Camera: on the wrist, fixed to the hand. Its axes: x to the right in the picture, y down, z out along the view.
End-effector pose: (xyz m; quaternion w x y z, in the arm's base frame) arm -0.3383 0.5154 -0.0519 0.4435 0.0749 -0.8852 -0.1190
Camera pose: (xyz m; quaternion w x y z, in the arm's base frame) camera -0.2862 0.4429 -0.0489 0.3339 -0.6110 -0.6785 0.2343
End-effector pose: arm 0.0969 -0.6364 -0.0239 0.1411 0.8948 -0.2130 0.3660
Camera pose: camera 0.0914 -0.5501 -0.0015 0.1798 -0.4684 0.8131 -0.2950
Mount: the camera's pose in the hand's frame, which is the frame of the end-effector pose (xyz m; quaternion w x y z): -0.0115 -0.0702 -0.0540 0.6750 -0.0078 -0.0605 0.7353
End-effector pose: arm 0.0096 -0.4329 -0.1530 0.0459 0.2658 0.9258 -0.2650
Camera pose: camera -0.0138 -0.4609 -0.0715 0.2839 0.8437 0.4287 -0.1540
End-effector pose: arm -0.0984 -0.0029 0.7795 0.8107 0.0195 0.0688 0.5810
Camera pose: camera -0.0433 -0.0391 0.7192 0.1243 0.0926 -0.0215 0.9877
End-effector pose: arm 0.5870 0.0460 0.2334 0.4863 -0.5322 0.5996 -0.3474
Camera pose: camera 0.5562 0.0383 0.3169 0.6158 0.0568 0.7694 0.1600
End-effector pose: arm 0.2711 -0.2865 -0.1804 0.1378 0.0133 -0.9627 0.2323
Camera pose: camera 0.3024 -0.3252 -0.1063 0.1359 0.6859 0.6698 -0.2498
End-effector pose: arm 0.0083 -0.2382 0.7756 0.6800 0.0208 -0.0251 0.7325
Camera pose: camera 0.0794 -0.2409 0.7216 0.0810 -0.0346 0.0791 -0.9930
